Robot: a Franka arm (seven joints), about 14 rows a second.
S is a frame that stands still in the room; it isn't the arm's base.
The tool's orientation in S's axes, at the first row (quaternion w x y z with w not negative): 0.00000, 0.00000, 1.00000, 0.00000
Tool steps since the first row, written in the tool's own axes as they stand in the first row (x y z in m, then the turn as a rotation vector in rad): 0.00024, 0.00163, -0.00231, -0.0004, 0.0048, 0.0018; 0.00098, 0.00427, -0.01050, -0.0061, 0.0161, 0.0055; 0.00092, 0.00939, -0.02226, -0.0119, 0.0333, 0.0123; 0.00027, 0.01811, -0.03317, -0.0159, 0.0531, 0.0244; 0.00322, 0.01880, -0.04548, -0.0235, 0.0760, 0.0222; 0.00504, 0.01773, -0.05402, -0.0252, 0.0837, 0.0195; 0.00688, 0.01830, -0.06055, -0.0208, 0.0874, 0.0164; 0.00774, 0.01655, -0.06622, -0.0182, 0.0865, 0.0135; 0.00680, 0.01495, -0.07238, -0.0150, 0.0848, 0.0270; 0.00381, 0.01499, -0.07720, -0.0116, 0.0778, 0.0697; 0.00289, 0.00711, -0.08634, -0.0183, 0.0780, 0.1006
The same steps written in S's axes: -0.00024, 0.00163, 0.00231, 0.0004, 0.0048, -0.0018; -0.00098, 0.00427, 0.01050, 0.0061, 0.0161, -0.0055; -0.00092, 0.00939, 0.02226, 0.0119, 0.0333, -0.0123; -0.00027, 0.01811, 0.03317, 0.0159, 0.0531, -0.0244; -0.00322, 0.01880, 0.04548, 0.0235, 0.0760, -0.0222; -0.00504, 0.01773, 0.05402, 0.0252, 0.0837, -0.0195; -0.00688, 0.01830, 0.06055, 0.0208, 0.0874, -0.0164; -0.00774, 0.01655, 0.06622, 0.0182, 0.0865, -0.0135; -0.00680, 0.01495, 0.07238, 0.0150, 0.0848, -0.0270; -0.00381, 0.01499, 0.07720, 0.0116, 0.0778, -0.0697; -0.00289, 0.00711, 0.08634, 0.0183, 0.0780, -0.1006
